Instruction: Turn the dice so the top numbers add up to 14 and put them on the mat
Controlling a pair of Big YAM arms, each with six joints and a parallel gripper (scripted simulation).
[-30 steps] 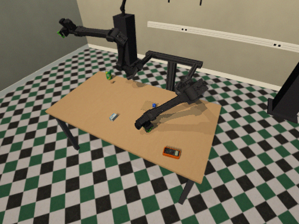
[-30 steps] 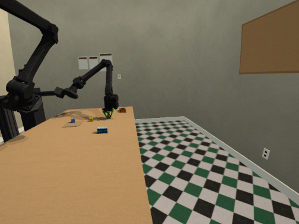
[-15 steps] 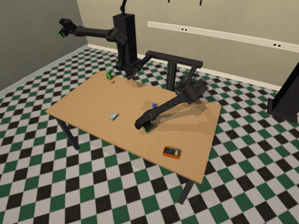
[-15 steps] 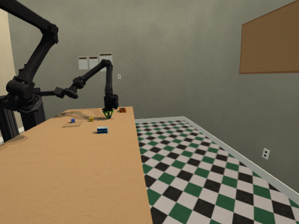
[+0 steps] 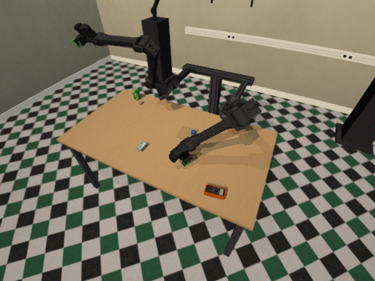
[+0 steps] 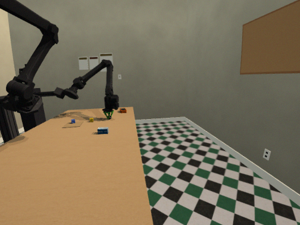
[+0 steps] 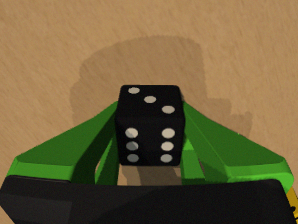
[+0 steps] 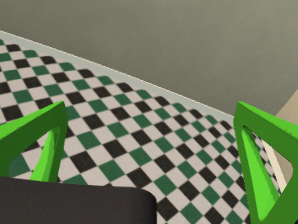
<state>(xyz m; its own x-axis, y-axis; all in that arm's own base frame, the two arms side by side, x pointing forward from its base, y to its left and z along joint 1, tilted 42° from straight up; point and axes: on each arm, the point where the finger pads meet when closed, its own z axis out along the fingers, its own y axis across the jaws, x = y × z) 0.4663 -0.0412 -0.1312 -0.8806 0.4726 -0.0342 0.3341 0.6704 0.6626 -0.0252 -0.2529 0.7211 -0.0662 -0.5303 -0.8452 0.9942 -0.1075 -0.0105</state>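
My left hand is 28 cm past the tan mat, 14 cm to the left of it and 1 cm above it. Also, from my left hand: blue die: 30 cm behind, 10 cm to the right, 1 cm above; then black die: right at my left hand; then yellow die: 14 cm behind, 7 cm to the right.
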